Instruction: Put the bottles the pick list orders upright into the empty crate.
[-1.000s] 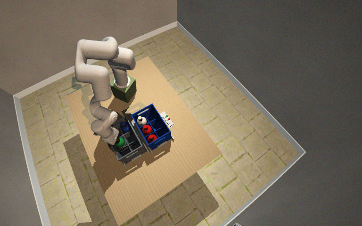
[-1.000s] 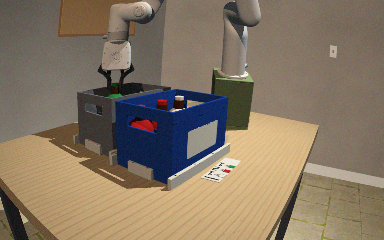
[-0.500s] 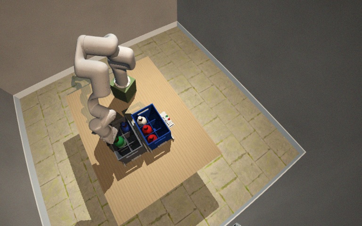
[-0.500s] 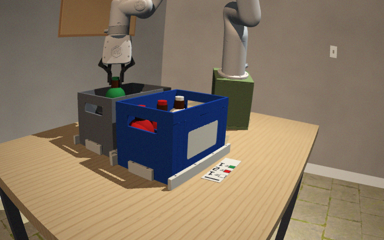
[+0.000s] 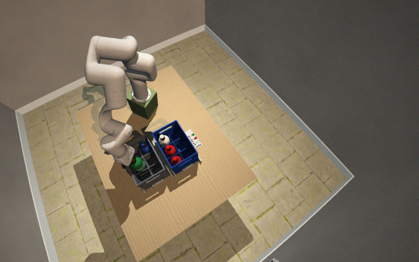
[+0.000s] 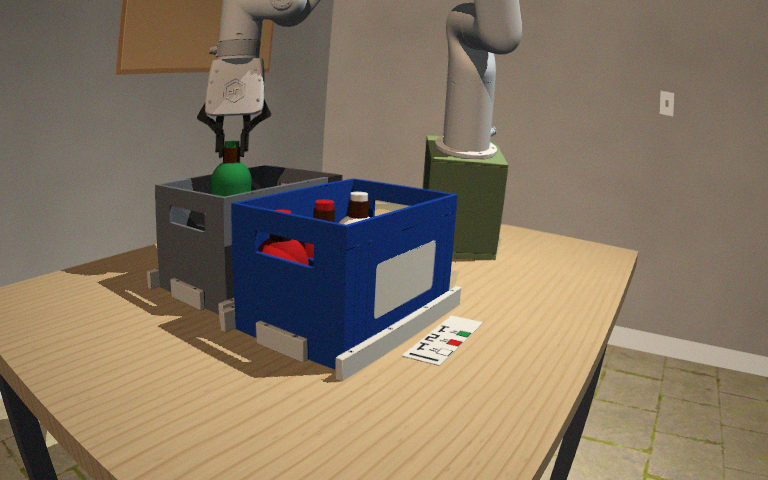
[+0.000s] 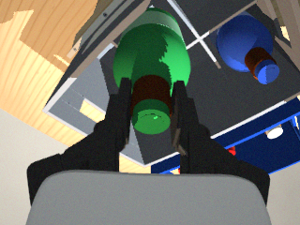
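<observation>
The green-label bottle lies 7 cm below my hand. Also, from my hand: red bottle (22 cm to the left, 14 cm below, 1 cm behind); grey crate (15 cm below, 4 cm to the left); blue-label bottle (14 cm below, 10 cm behind, 8 cm to the left).
</observation>
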